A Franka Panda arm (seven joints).
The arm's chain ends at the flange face. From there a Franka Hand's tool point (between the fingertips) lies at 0.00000 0.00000 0.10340 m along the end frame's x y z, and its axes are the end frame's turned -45 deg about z.
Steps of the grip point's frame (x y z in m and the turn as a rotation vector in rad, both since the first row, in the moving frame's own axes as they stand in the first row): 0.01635, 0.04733, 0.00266, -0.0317, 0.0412, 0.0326; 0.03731, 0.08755, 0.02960, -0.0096, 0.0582, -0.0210; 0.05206, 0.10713, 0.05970, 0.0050, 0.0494, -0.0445; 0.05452, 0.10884, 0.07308, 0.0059, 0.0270, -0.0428; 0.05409, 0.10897, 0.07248, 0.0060, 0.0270, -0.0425
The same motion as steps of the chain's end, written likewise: 0.03969, 0.02251, 0.00280, 0.0067, 0.0515, 0.0326; 0.08337, 0.03913, 0.02978, 0.0344, 0.0479, -0.0210; 0.10941, 0.04299, 0.05983, 0.0385, 0.0314, -0.0445; 0.11402, 0.04085, 0.07312, 0.0233, 0.0149, -0.0428; 0.11382, 0.04125, 0.07252, 0.0233, 0.0148, -0.0425
